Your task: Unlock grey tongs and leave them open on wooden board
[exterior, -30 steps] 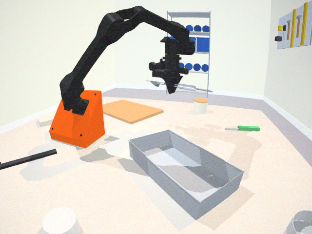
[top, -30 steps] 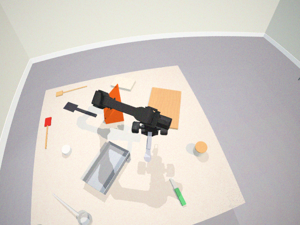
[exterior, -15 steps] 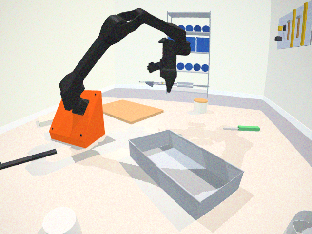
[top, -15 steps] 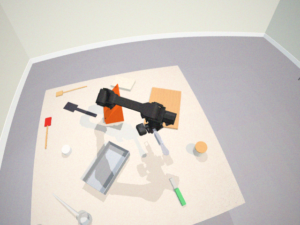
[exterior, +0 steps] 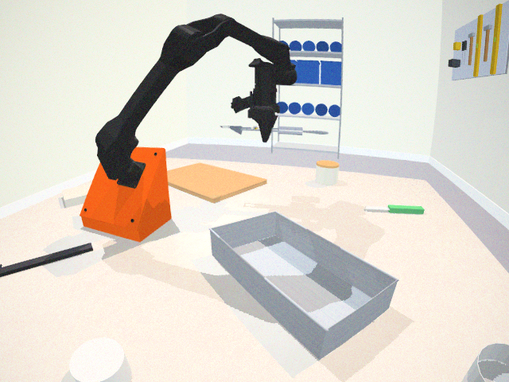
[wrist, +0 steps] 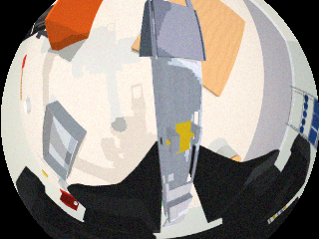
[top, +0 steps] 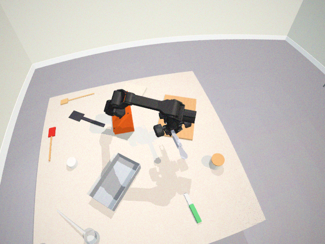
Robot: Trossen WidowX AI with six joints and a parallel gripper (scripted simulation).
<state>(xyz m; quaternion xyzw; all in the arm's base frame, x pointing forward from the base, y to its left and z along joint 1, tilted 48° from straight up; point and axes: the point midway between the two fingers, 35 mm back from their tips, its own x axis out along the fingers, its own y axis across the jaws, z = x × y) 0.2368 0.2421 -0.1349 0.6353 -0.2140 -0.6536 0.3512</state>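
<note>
The yellow lock piece lies 4 cm above my gripper tip and 3 cm behind it. From my gripper tip the other things lie so: wooden board: 25 cm behind, 16 cm below, 10 cm to the left; cork-lidded jar: 25 cm to the left, 15 cm ahead, 13 cm below; green-handled tool: 37 cm ahead, 16 cm below, 4 cm to the left.
</note>
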